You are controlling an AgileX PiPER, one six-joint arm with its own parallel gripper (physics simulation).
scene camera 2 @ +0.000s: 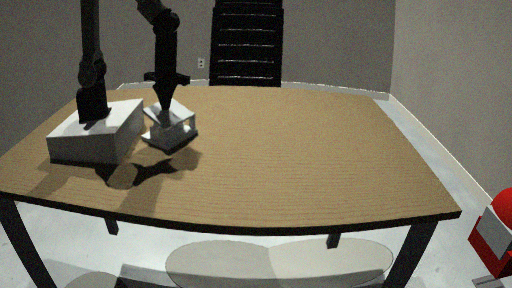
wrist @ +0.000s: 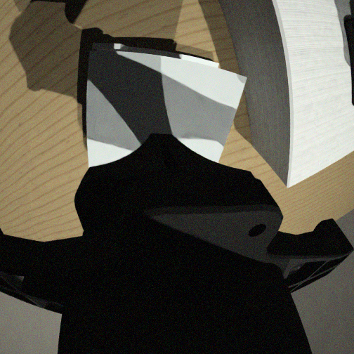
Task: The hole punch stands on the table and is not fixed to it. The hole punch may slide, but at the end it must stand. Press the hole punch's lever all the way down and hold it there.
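Note:
The white hole punch (scene camera 2: 169,134) stands upright on the table (scene camera 2: 300,150), just right of the robot's white base block. Its flat white lever (scene camera 2: 183,110) (wrist: 200,112) is on top, with a gap between it and the lower plate at the right side in the scene view. My gripper (scene camera 2: 166,108) (wrist: 159,148) is shut, fingers together and pointing down, with nothing between them. Its tips are at the lever's upper face, seemingly touching it; exact contact cannot be told. In the wrist view the fingers hide the near part of the lever, and dark shadows cross its surface.
The white base block (scene camera 2: 82,145) (wrist: 320,90) stands close beside the hole punch, with the arm's dark foot on it. A black shelf-like piece (scene camera 2: 215,50) stands behind the table. A red and grey object (scene camera 2: 500,230) is at the right, beyond the table's edge.

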